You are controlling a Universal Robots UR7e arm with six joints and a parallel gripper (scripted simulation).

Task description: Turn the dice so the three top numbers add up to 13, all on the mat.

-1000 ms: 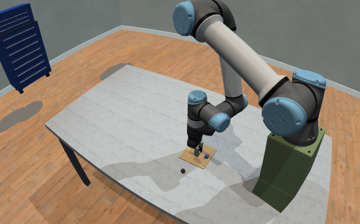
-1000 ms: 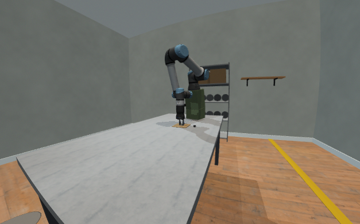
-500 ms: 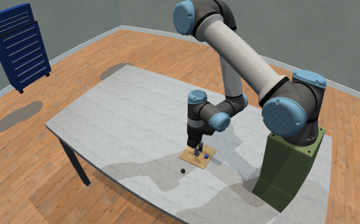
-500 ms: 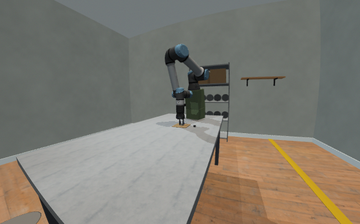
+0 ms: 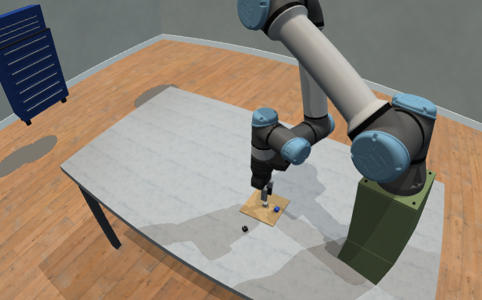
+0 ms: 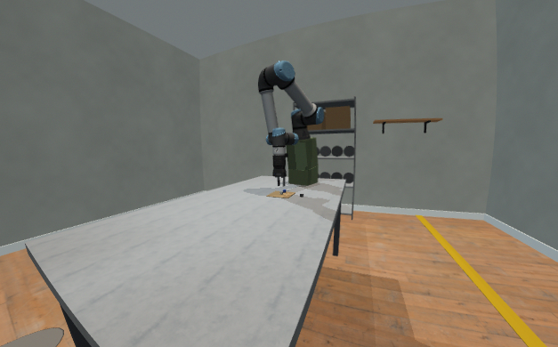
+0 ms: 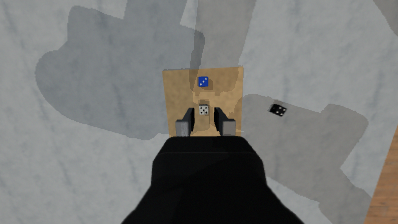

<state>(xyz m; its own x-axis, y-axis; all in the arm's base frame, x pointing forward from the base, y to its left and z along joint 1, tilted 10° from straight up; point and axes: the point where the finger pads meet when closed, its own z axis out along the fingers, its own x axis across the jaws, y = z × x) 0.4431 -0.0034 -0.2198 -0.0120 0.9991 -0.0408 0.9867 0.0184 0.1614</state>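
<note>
My hand is 60 mm above the white die. Also, from my hand: blue die: 60 mm below, 50 mm behind; then tan mat: 70 mm below; then black die: 130 mm to the left, 60 mm below.
</note>
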